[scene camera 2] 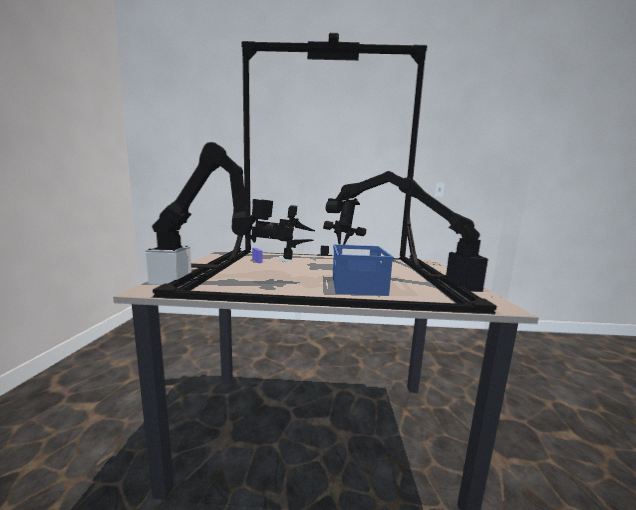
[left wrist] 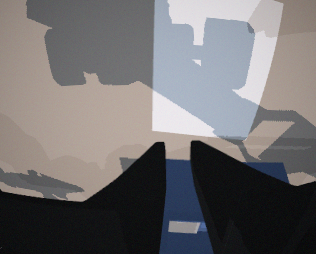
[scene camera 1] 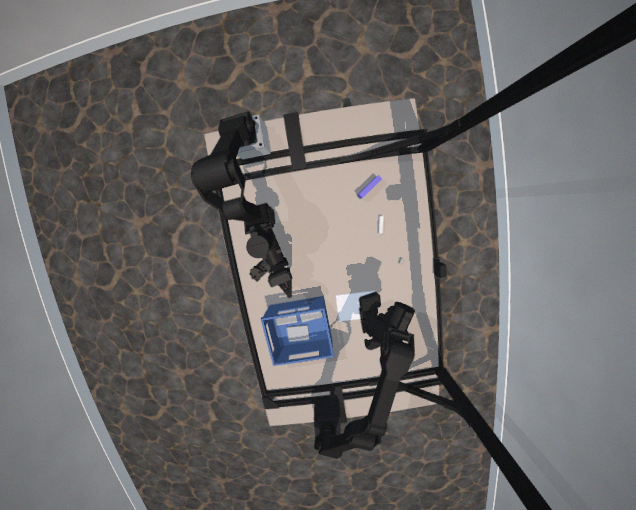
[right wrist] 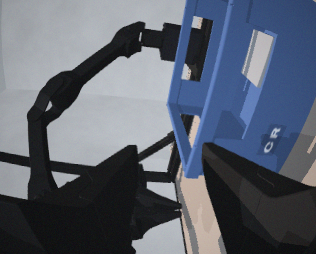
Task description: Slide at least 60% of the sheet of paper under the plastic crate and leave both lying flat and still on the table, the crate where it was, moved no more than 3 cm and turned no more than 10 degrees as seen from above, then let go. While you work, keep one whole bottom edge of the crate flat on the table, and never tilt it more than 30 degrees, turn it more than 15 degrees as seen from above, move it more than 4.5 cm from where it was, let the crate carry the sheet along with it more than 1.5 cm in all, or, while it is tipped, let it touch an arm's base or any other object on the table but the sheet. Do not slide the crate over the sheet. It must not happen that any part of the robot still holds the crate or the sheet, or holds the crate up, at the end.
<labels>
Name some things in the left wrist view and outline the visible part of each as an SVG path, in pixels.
The left gripper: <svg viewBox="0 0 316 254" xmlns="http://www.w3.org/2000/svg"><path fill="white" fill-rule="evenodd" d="M165 143L155 142L119 177L83 202L40 198L0 191L0 246L5 251L4 254L159 254L166 196ZM191 141L190 163L194 187L214 254L316 254L316 181L294 187L294 185L260 172L200 140Z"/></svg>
A sheet of paper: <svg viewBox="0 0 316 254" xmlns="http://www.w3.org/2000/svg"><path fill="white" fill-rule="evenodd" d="M155 0L152 131L246 140L254 121L272 63L282 17L283 3L274 0Z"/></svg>
</labels>
